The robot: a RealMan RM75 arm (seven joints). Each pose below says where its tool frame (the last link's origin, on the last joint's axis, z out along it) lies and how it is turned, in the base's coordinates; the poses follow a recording.
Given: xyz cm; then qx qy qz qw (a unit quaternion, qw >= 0).
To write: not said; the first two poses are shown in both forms.
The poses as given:
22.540 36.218 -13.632 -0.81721 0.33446 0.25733 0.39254
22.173 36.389 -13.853 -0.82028 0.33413 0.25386 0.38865
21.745 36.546 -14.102 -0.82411 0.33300 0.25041 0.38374
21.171 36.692 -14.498 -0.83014 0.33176 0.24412 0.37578
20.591 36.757 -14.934 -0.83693 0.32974 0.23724 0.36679
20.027 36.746 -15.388 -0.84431 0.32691 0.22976 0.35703
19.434 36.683 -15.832 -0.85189 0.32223 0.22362 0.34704
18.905 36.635 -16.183 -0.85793 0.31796 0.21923 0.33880
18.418 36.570 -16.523 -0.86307 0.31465 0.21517 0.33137
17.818 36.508 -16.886 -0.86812 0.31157 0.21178 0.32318
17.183 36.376 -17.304 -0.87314 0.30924 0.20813 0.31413
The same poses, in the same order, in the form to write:
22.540 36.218 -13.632 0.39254 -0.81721 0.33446 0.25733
22.173 36.389 -13.853 0.38865 -0.82028 0.33413 0.25386
21.745 36.546 -14.102 0.38374 -0.82411 0.33300 0.25041
21.171 36.692 -14.498 0.37578 -0.83014 0.33176 0.24412
20.591 36.757 -14.934 0.36679 -0.83693 0.32974 0.23724
20.027 36.746 -15.388 0.35703 -0.84431 0.32691 0.22976
19.434 36.683 -15.832 0.34704 -0.85189 0.32223 0.22362
18.905 36.635 -16.183 0.33880 -0.85793 0.31796 0.21923
18.418 36.570 -16.523 0.33137 -0.86307 0.31465 0.21517
17.818 36.508 -16.886 0.32318 -0.86812 0.31157 0.21178
17.183 36.376 -17.304 0.31413 -0.87314 0.30924 0.20813

